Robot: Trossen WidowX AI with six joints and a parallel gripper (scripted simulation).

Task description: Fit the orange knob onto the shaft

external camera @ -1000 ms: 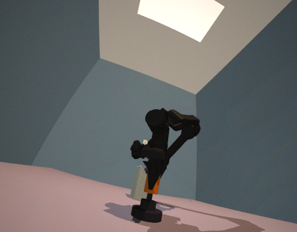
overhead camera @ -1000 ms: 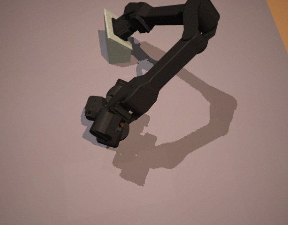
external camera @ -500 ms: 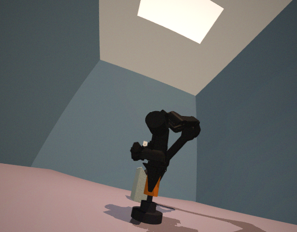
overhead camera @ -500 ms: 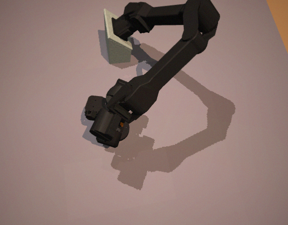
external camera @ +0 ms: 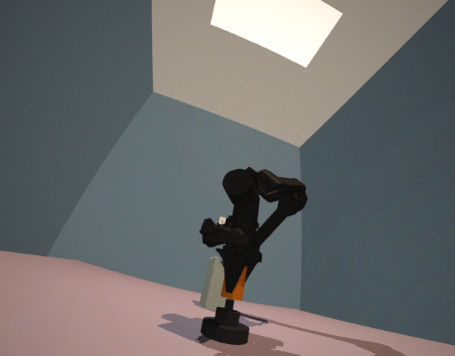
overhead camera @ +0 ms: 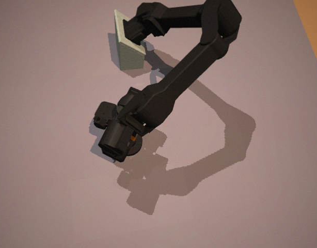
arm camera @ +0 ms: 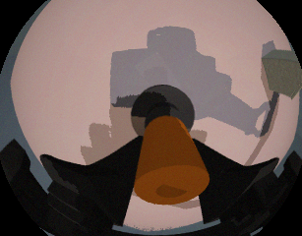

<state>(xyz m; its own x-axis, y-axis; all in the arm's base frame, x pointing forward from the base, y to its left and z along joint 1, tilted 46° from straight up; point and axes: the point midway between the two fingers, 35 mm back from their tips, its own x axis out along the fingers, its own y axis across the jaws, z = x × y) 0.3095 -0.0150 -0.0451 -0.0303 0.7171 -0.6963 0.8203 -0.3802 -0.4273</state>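
Right now the round pedestal is 40 mm below my gripper tip. Round my gripper tip: orange knob: 20 mm above.
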